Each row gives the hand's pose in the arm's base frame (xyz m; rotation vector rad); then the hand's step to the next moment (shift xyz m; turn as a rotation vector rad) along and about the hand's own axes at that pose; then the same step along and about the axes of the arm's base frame.
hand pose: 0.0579 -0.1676 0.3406 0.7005 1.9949 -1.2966
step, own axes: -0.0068 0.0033 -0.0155 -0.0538 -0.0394 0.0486
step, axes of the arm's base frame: 0.0032 0.0150 0.0079 0.0173 -0.0641 0.0490
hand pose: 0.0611 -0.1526 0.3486 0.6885 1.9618 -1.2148
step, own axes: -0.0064 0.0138 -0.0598 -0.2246 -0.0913 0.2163
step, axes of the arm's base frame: -0.0035 0.0596 0.0158 0.1305 -0.2495 0.1622
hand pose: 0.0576 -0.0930 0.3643 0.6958 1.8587 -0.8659
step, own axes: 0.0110 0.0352 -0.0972 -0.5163 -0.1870 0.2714
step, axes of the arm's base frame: -0.0272 0.0998 0.0107 0.2022 -0.3790 0.4367
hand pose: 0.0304 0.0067 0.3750 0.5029 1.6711 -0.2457
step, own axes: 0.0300 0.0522 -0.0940 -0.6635 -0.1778 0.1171
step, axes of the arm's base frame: -0.0619 0.0926 -0.0072 0.0839 -0.3306 0.6077
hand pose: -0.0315 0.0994 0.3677 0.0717 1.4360 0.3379
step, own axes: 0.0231 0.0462 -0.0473 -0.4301 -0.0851 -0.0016
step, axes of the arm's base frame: -0.0526 0.0429 -0.0173 -0.0270 -0.1975 0.3905
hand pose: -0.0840 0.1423 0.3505 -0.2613 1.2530 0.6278
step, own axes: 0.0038 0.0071 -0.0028 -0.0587 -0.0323 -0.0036
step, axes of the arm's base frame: -0.0057 0.0054 -0.0034 0.0055 -0.0453 0.0491
